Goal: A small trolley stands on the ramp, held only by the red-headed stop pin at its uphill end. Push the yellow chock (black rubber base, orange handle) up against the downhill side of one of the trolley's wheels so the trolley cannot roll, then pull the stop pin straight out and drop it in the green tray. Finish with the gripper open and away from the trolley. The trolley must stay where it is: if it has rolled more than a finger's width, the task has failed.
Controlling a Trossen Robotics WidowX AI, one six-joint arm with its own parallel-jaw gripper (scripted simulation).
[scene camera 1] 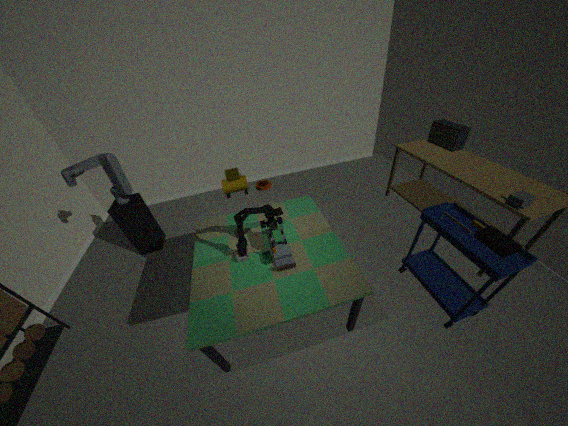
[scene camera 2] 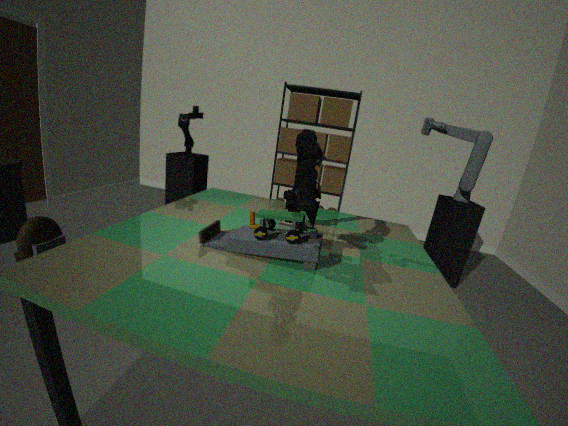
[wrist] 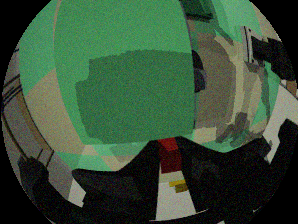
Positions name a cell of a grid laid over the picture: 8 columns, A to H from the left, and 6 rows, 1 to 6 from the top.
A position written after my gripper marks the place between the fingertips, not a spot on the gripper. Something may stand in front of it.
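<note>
Scene camera 2 shows my gripper (scene camera 2: E4); the wrist view likewise shows the gripper (wrist: E4).
</note>
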